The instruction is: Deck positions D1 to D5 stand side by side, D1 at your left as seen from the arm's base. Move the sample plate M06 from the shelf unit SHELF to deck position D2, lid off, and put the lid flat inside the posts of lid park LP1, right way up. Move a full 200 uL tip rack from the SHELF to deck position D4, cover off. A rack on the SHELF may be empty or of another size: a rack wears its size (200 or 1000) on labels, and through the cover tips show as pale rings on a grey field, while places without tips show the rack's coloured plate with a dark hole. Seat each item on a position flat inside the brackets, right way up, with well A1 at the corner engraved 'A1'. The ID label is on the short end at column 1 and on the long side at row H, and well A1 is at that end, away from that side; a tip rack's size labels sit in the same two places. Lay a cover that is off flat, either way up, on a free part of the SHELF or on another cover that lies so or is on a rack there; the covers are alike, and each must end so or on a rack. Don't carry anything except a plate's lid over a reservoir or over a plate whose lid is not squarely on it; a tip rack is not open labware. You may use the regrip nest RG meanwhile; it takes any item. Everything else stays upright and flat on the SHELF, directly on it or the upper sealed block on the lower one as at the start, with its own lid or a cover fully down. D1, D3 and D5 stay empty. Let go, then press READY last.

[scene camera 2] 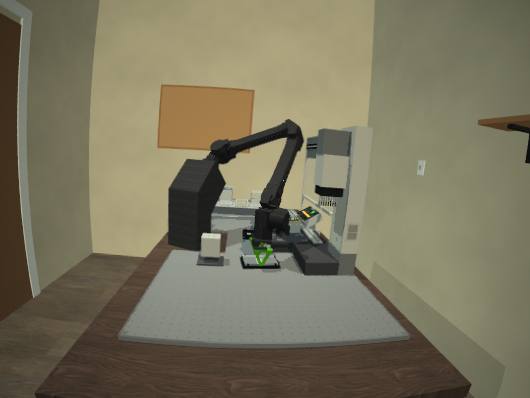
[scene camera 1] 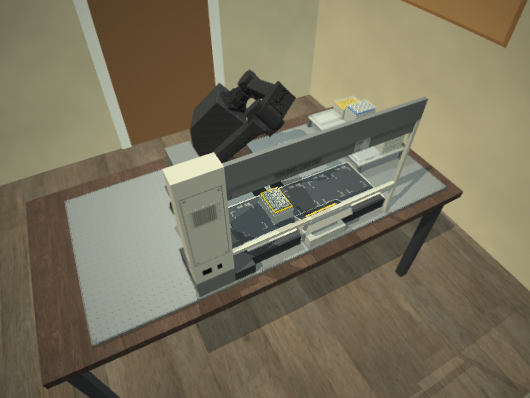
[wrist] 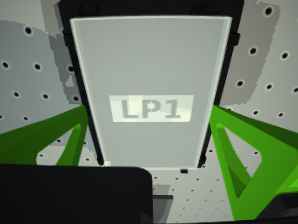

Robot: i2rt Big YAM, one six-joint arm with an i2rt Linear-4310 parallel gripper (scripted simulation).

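Observation:
I can see my gripper here, along with a perforated board and a grey gantry beam.

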